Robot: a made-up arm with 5 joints.
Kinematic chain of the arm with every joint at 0, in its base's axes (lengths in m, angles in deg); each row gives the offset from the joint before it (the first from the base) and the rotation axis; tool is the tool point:
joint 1: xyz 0 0 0.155 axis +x
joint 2: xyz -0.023 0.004 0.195 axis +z
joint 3: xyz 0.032 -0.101 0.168 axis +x
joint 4: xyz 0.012 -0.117 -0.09 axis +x
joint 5: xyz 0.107 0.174 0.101 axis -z
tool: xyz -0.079 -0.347 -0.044
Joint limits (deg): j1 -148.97..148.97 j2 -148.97..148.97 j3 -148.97..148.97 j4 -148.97..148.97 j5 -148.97..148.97
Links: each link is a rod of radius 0.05 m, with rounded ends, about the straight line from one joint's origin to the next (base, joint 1, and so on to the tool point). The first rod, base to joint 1, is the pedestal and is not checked.
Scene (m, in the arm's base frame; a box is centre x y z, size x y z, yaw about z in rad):
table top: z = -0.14
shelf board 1: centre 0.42 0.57 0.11 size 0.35 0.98 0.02 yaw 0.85
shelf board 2: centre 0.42 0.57 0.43 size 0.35 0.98 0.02 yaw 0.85
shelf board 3: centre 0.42 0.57 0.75 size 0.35 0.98 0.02 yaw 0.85
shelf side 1: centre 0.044 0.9 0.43 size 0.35 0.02 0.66 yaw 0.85
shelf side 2: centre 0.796 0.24 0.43 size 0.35 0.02 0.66 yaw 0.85
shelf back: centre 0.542 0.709 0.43 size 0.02 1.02 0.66 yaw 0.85
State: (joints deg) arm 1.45 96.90 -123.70 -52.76 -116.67
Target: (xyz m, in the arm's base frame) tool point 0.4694 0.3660 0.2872
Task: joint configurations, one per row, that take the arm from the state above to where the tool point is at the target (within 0.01 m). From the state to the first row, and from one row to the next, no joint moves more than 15 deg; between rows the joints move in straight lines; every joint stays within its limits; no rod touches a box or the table.
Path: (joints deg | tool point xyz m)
1: 11.52 99.34 -116.74 -41.12 -119.66 | 0.2563 0.4671 0.6082
2: 21.58 101.77 -109.79 -29.47 -122.64 | 0.2030 0.4104 0.6056
3: 31.65 104.21 -102.83 -17.83 -125.63 | 0.1239 0.3510 0.6059
4: 29.44 90.66 -98.28 -13.78 -131.46 | 0.2214 0.3353 0.5176
5: 27.23 77.12 -93.73 -9.73 -137.30 | 0.2858 0.2970 0.4284
6: 25.02 63.57 -89.18 -5.68 -143.13 | 0.3173 0.2477 0.3491
7: 22.82 50.02 -84.64 -1.62 -148.97 | 0.3218 0.1980 0.2872
8: 12.09 59.09 -90.61 -12.47 -145.84 | 0.3843 0.2211 0.2659
9: 1.36 68.16 -96.59 -23.31 -142.71 | 0.4393 0.2729 0.2740
10: -9.37 77.23 -102.57 -34.15 -139.57 | 0.4693 0.3661 0.2872

